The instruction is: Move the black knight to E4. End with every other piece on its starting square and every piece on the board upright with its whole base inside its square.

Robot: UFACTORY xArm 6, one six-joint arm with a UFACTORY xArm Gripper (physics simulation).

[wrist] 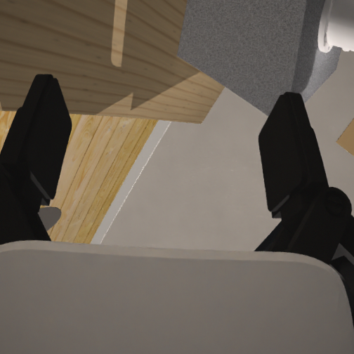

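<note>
My gripper is open, its two black fingers standing wide apart with nothing between them. The black knight, the chessboard and the other pieces do not show in the wrist view. The fingers stand in front of a brown wooden surface, a yellow plank surface and a pale wall.
A brown wood-grain surface spans the upper left. A grey speckled block is at the upper right, with a white rounded part beside it. Yellow planks meet a pale wall. A tan corner shows at the right edge.
</note>
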